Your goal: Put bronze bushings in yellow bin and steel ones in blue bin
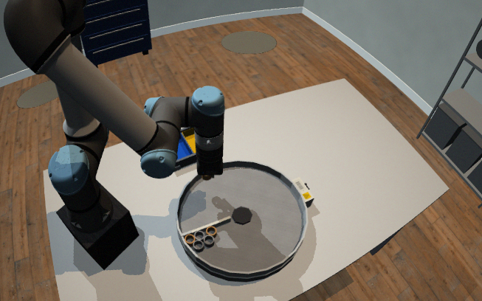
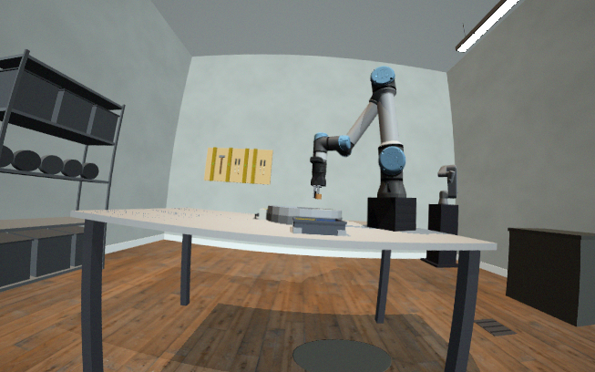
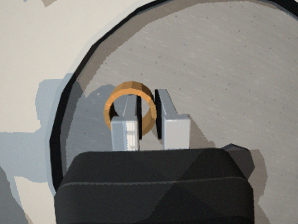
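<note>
My gripper is now 240 mm to the right of the bin and 130 mm above it. From my hand the other things lie so: round grey turntable: 130 mm to the right, 100 mm below, 50 mm ahead.
</note>
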